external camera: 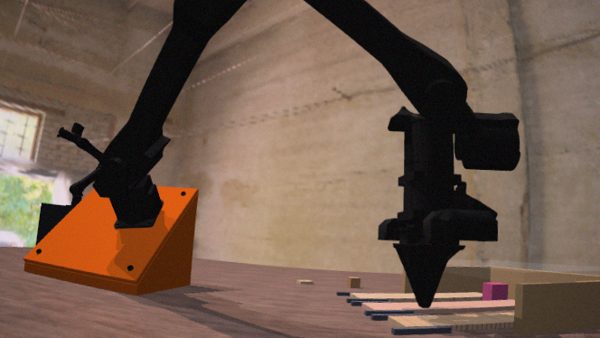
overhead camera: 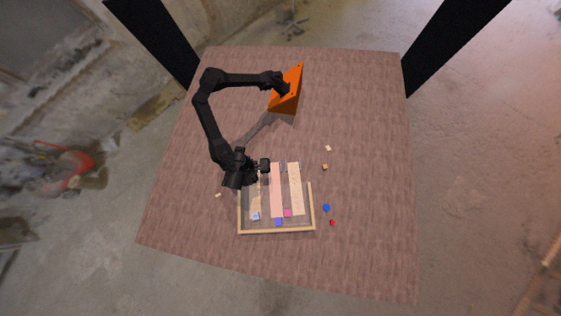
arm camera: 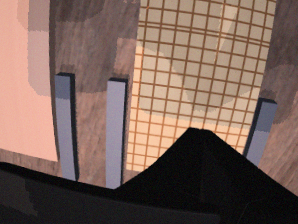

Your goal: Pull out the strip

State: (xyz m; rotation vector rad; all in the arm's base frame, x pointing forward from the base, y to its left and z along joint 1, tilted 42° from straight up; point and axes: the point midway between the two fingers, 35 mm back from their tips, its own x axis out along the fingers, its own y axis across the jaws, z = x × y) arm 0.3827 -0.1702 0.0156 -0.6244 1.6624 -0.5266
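My gripper tip is 90 mm short of the tan strip, 10 mm to the right of it and 20 mm above it. Round my gripper tip: red ball 210 mm ahead, 370 mm to the left, 10 mm below; then labelled cube 200 mm ahead, 30 mm to the left; then blue disc 150 mm ahead, 350 mm to the left, 10 mm below.
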